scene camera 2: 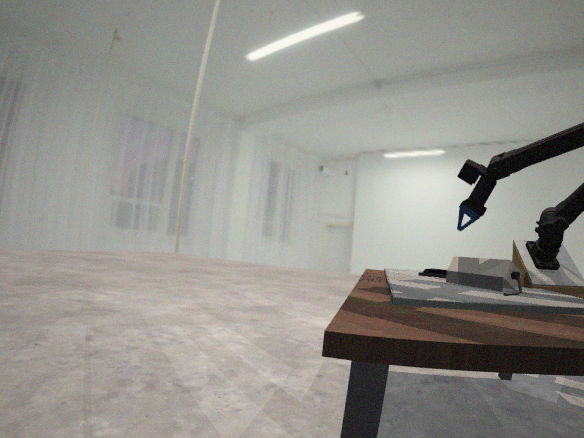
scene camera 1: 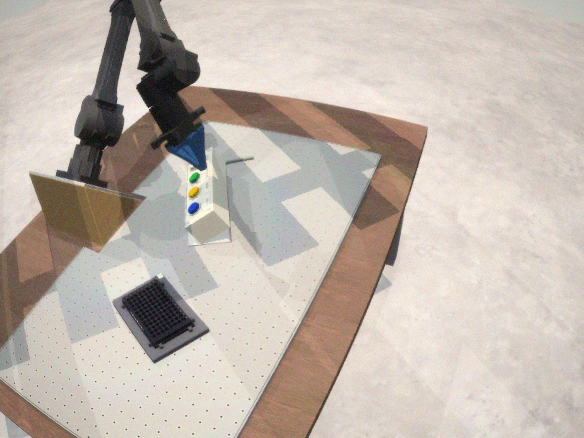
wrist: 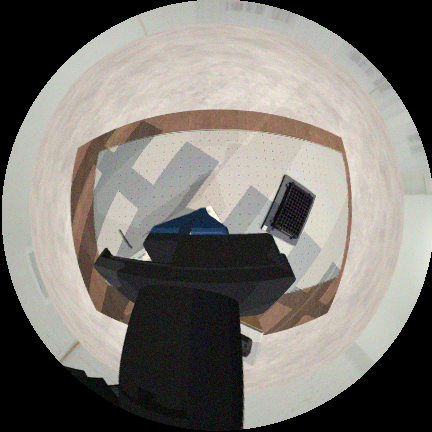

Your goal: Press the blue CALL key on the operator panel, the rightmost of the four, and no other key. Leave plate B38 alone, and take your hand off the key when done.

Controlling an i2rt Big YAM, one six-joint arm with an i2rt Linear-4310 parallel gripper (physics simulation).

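Places are measured from the arm's base along level axes (x ahead, y left, z up), in millimetres.
Pixels of known places: gripper, fingertip midpoint: (scene camera 2: 458,230) (scene camera 1: 204,169) (wrist: 202,212); arm's base at its link origin: (scene camera 2: 541,256) (scene camera 1: 80,182).
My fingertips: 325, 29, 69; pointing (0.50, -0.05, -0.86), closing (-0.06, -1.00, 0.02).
Note:
For each thing: its top centre in the pictures, then the offset to it from my fingertips, as dx, dy, dz. "pt": a spot on its surface instead. Level surfaces: height alone.
- operator panel at its top centre: (scene camera 1: 204,176) (wrist: 167,242) (scene camera 2: 483,258) -55, +85, -85
- yellow key at its top centre: (scene camera 1: 193,188) -64, +52, -94
- green key at its top centre: (scene camera 1: 194,174) -87, +97, -94
- dark plate at its top centre: (scene camera 1: 154,309) (wrist: 295,210) (scene camera 2: 442,270) -16, -218, -142
- perforated board at its surface level: dz -168
- short dark cable at a spot on its surface: (scene camera 1: 240,160) (wrist: 124,237) pt -60, +262, -164
The operator panel (scene camera 1: 216,192) (scene camera 2: 475,279) is a pale box with a sloped face on the perforated board. In scene camera 1 its blue key (scene camera 1: 193,208) is at the near end of the row, beside the yellow key (scene camera 1: 193,192) and the green key (scene camera 1: 194,177); the fourth key is mostly hidden behind the fingers. My gripper (scene camera 1: 204,168) (scene camera 2: 460,229) (wrist: 202,212) is shut and empty, its blue fingertips well above the panel, touching no key. In the wrist view the gripper hides most of the panel. The dark plate (scene camera 1: 157,311) (wrist: 294,210) lies on a grey holder; its label is unreadable.
The perforated board (scene camera 1: 250,320) (wrist: 240,155) lies on a wooden table (scene camera 1: 320,320) (scene camera 2: 450,350). A short dark cable (scene camera 1: 240,160) (wrist: 125,238) leaves the panel's far end. A yellowish upright board (scene camera 1: 82,210) stands by the arm's base.

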